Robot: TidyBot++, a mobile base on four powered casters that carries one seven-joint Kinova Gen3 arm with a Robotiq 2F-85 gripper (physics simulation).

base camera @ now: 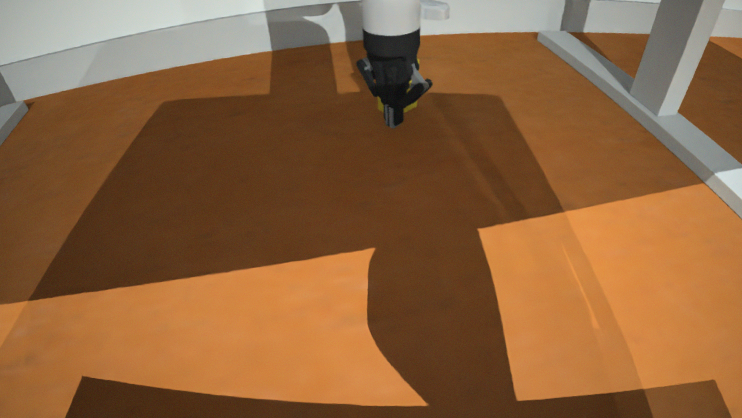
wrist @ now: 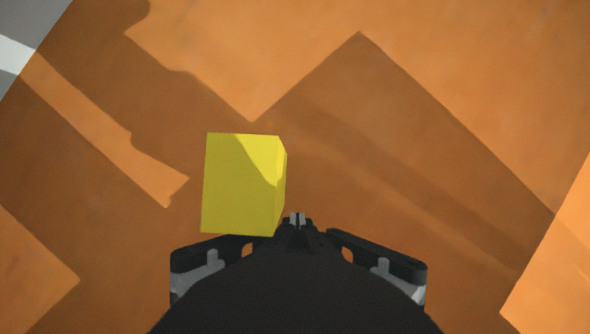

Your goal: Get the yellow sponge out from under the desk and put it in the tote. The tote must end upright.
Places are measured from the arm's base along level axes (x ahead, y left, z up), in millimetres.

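Pixels of known places: gripper, fingertip midpoint: (base camera: 393, 124) (wrist: 297, 222).
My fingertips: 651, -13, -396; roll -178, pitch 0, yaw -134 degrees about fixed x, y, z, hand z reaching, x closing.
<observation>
Ahead of a thing's pixels: the offset from my fingertips to its top centre, as dx, dy, dz. "pt": to the spot under its first point.
The yellow sponge @[+53, -7, +84] (base camera: 411, 106) (wrist: 240, 185) is a block on the brown floor. In the base camera view it is mostly hidden behind the gripper, with small yellow parts showing at both sides of the fingers. In the wrist view it lies just left of and ahead of the fingertips, partly sunlit at its upper right. My gripper (base camera: 393, 122) (wrist: 297, 222) points down and is shut with nothing between its fingertips; the sponge is outside the fingers. The tote does not show in either view.
A grey upright leg @[pt +37, -451, +129] (base camera: 673, 57) stands on a long grey floor bar (base camera: 617, 98) at the right. The end of another grey bar (base camera: 9, 118) shows at the left edge. A pale wall with a grey baseboard (base camera: 155, 57) runs behind the gripper.
</observation>
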